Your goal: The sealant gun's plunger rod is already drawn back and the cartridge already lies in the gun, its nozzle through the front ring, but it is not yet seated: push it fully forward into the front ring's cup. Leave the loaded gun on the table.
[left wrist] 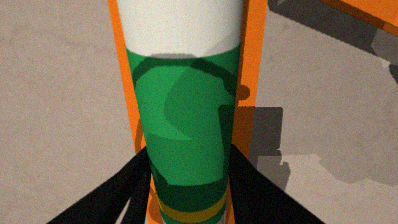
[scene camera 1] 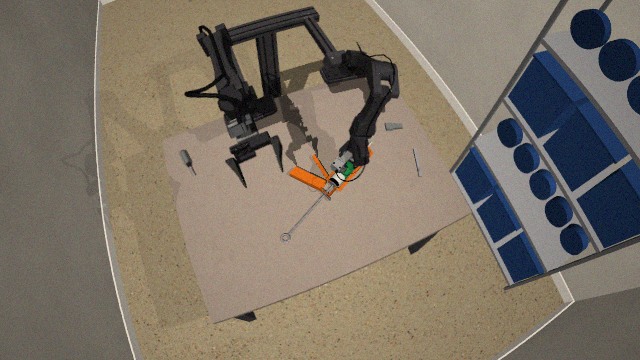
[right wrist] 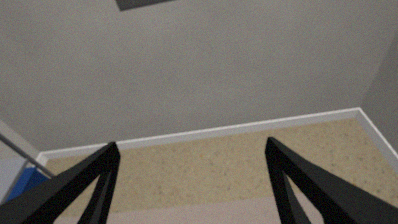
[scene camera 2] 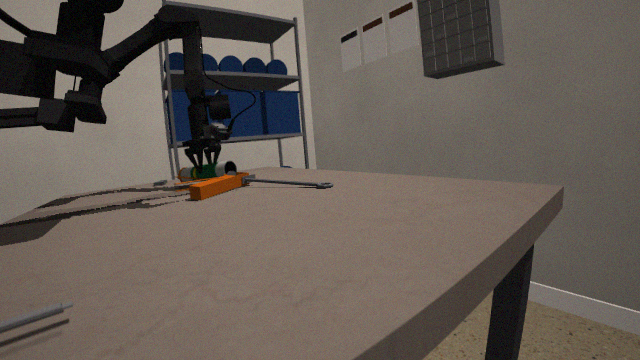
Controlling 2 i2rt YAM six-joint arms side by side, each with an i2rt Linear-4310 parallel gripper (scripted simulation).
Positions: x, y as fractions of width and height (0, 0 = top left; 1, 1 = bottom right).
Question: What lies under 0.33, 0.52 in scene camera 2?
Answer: An orange sealant gun.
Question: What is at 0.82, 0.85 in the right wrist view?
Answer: The right gripper.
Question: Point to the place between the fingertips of the left gripper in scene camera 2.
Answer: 0.32, 0.48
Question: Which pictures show the right gripper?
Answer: Scene camera 1 and the right wrist view only.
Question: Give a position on an orange sealant gun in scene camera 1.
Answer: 0.46, 0.48
